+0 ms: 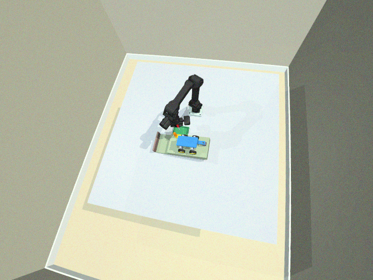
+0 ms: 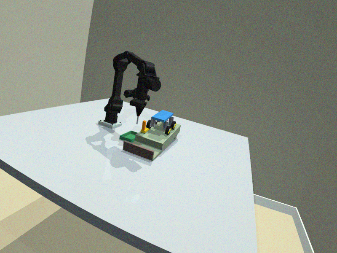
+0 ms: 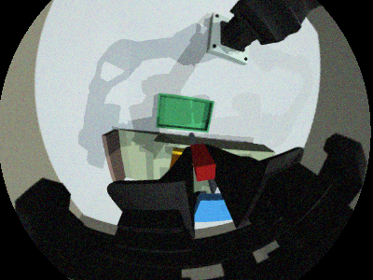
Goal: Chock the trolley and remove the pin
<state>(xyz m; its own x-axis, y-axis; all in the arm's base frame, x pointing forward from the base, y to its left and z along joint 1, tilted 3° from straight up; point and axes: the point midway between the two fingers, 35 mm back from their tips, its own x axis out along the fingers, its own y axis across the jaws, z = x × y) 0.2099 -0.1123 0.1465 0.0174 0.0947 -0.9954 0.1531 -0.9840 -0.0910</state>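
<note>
Right now the green tray is 2 cm behind my gripper tip and 14 cm below it. Round my gripper tip: blue-topped trolley: 11 cm ahead, 8 cm to the left, 2 cm below; yellow chock: 5 cm ahead, 5 cm below; red-headed stop pin: right at my gripper tip.
</note>
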